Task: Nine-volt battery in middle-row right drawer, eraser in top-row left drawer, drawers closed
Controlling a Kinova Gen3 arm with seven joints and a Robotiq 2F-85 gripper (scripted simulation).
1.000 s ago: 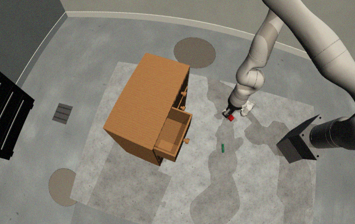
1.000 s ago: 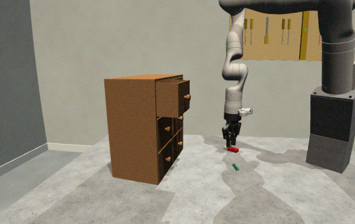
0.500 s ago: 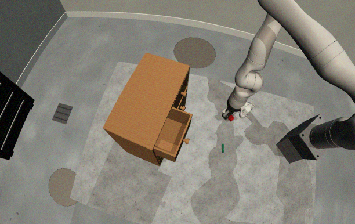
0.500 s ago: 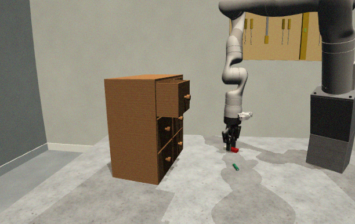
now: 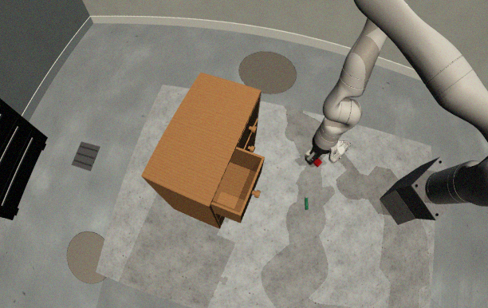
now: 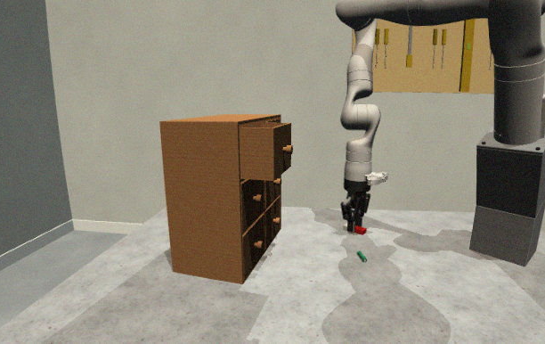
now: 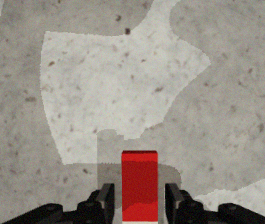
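My hand is 2 cm past the small green cylinder, 17 cm to the right of it and 1 cm above it. Also, from my hand: nine-volt battery 30 cm ahead, 15 cm to the left, 11 cm above; then eraser 1 cm ahead, 1 cm below.
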